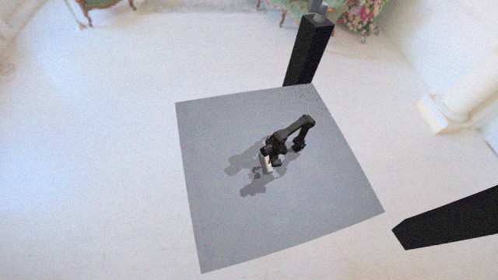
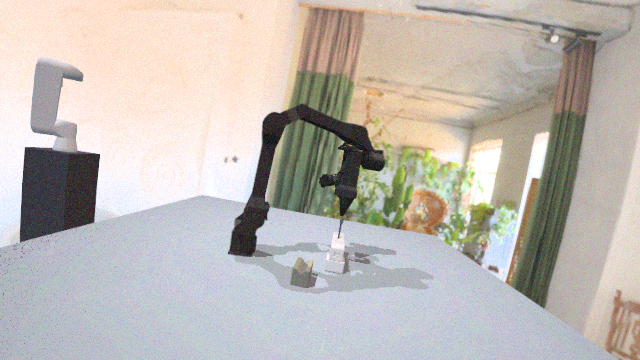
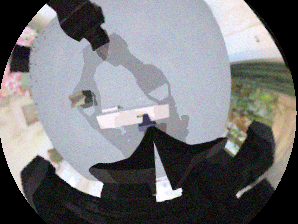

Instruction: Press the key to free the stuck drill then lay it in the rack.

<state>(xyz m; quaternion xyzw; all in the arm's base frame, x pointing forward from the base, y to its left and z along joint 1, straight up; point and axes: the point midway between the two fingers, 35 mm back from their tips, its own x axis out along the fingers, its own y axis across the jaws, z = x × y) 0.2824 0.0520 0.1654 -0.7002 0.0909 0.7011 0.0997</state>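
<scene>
My gripper tip is now 10 mm to the left of the dark key and 40 mm above it. Round my gripper tip: rack 120 mm behind, 180 mm to the right, 110 mm below; then drill 10 mm behind, 60 mm to the right, 80 mm below.
</scene>
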